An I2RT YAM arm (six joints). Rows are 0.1 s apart.
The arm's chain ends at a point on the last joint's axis. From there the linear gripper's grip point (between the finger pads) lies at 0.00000 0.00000 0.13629 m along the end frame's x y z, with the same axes.
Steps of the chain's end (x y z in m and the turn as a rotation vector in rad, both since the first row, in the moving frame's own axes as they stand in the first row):
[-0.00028, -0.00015, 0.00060, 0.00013, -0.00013, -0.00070]
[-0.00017, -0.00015, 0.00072, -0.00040, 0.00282, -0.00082]
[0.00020, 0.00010, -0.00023, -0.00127, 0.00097, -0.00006]
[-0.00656, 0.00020, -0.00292, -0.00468, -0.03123, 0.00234]
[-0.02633, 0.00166, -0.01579, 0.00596, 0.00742, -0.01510]
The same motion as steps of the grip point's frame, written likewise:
[-0.00030, -0.00017, 0.00060, 0.00013, -0.00013, -0.00070]
[0.00021, -0.00010, 0.00072, -0.00040, 0.00282, -0.00082]
[0.00033, 0.00027, -0.00023, -0.00127, 0.00097, -0.00006]
[-0.01082, 0.00083, -0.00299, -0.00468, -0.03123, 0.00234]
[-0.02532, 0.00084, -0.01580, 0.00596, 0.00742, -0.01510]

